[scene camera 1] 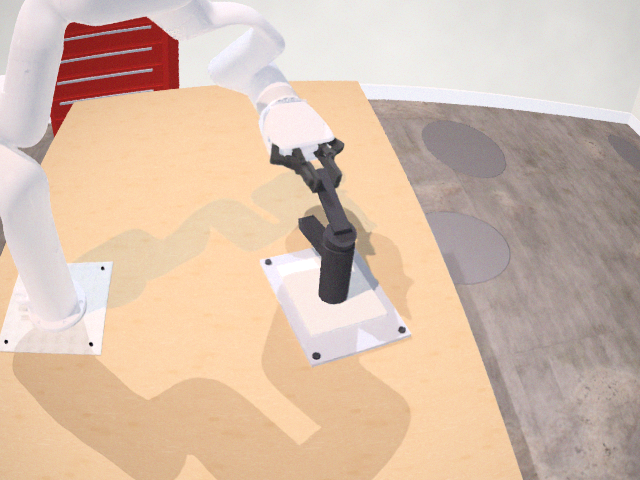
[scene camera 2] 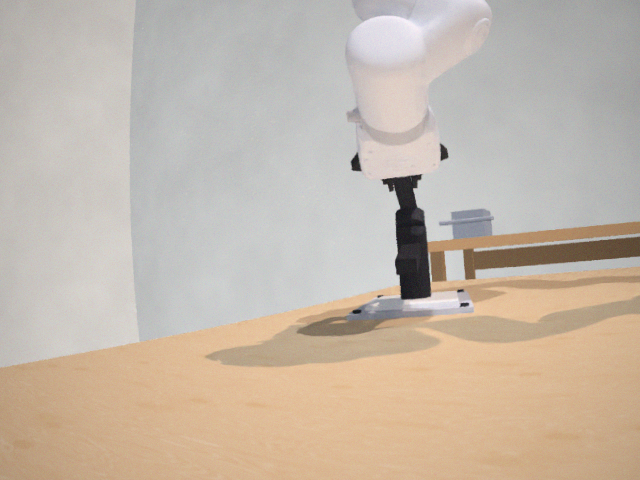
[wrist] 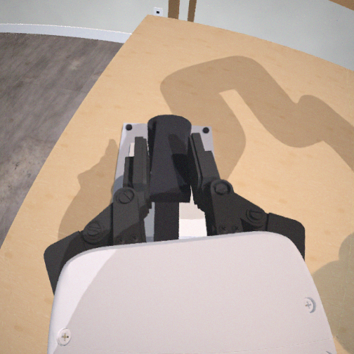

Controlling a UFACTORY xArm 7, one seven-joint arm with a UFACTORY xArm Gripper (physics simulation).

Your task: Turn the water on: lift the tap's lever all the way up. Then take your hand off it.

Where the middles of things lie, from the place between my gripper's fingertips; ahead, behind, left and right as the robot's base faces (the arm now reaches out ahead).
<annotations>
I see the black tap lever (scene camera 1: 339,235) 3 cm below my hand, 2 cm to the right of it and 1 cm ahead of it.
</annotations>
